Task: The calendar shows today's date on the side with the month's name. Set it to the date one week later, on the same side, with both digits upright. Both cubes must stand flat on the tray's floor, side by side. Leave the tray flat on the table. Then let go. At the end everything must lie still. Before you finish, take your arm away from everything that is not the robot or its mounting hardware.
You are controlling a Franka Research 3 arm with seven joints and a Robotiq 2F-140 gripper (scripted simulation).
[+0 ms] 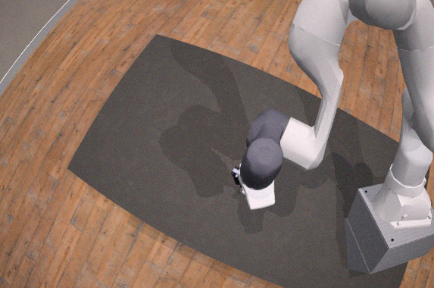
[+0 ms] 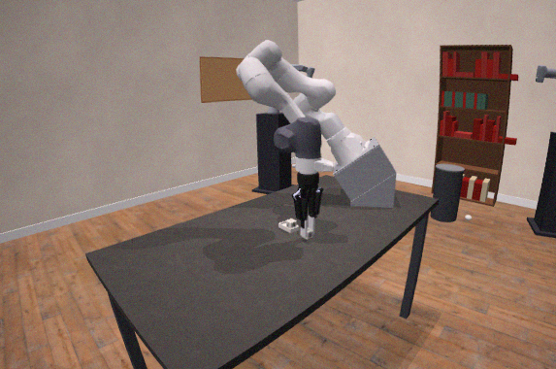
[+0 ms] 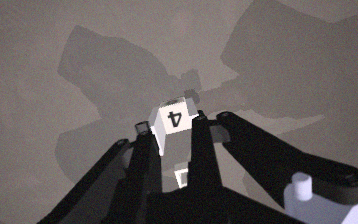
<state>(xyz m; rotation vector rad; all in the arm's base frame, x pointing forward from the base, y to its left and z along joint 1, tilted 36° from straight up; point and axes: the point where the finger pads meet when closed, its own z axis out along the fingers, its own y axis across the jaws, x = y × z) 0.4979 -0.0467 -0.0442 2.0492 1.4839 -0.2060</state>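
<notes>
The white cube lies 3 cm below my hand. From my hand the other things lie so: white tray (10 cm to the right, 4 cm below, 4 cm behind).
</notes>
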